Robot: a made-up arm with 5 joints.
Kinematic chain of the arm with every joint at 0, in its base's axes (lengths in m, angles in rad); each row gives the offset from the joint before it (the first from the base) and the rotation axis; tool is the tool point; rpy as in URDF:
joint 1: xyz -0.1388 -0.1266 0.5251 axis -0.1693 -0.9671 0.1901
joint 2: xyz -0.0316 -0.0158 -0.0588 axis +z
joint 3: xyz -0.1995 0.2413 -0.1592 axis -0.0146 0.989 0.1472
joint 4: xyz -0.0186 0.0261 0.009 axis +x
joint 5: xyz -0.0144 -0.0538 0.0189 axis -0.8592 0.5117 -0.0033
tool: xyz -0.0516 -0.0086 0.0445 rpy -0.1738 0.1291 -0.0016
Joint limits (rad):
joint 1: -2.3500..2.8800
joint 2: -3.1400..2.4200
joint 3: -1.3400..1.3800
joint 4: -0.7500..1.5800
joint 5: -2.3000..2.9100
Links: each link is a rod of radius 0.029 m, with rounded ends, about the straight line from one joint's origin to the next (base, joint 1, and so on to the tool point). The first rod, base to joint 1, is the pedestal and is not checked.
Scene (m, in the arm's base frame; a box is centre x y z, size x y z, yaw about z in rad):
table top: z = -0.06
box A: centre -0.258 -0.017 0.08 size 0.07 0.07 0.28 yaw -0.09
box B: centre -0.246 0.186 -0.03 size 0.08 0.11 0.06 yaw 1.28
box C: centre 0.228 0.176 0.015 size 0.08 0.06 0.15 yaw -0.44
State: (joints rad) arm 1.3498 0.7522 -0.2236 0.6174 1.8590
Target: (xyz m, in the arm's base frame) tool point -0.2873 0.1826 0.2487
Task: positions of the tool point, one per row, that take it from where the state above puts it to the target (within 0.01 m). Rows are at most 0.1 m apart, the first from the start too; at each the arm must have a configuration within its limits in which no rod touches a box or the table.
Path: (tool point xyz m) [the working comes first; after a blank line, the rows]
Joints at the target: 0.3074 -0.2926 -0.7894 -0.0374 1.7194
Straight joint move there: touches box A.

1: -0.0711 -0.1862 0.0992
2: -0.0792 -0.1146 0.0861
3: -0.0798 -0.0386 0.0868
4: -0.0714 0.0378 0.1034
5: -0.0530 0.1092 0.1368
6: -0.1253 0.1263 0.1447
7: -0.1901 0.1449 0.1680
8: -0.2448 0.1640 0.2037
9: -0.2873 0.1826 0.2487

